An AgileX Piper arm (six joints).
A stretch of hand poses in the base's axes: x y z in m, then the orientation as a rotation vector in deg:
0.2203, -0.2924, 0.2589, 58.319, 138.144, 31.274
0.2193, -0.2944, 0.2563, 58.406, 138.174, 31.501
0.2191, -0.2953, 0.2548, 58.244, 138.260, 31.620
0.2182, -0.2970, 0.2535, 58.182, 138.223, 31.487
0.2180, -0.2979, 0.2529, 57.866, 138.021, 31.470
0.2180, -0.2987, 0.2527, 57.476, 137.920, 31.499
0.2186, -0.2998, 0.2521, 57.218, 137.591, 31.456
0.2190, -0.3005, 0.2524, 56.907, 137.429, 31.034
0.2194, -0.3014, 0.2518, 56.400, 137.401, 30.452
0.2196, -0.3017, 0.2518, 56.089, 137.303, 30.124
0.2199, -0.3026, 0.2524, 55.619, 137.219, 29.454
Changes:
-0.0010, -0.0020, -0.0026, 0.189, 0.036, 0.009
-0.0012, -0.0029, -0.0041, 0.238, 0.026, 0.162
-0.0021, -0.0046, -0.0054, 0.121, -0.017, 0.155
-0.0023, -0.0055, -0.0060, -0.010, -0.321, 0.248
-0.0023, -0.0063, -0.0062, -0.117, -0.577, 0.436
-0.0017, -0.0074, -0.0068, -0.267, -0.961, 0.438
-0.0013, -0.0081, -0.0065, -0.678, -1.181, 0.464
-0.0009, -0.0090, -0.0071, -1.240, -1.351, 0.628
-0.0007, -0.0093, -0.0071, -1.575, -1.525, 0.701
-0.0004, -0.0102, -0.0065, -2.197, -1.712, 0.804

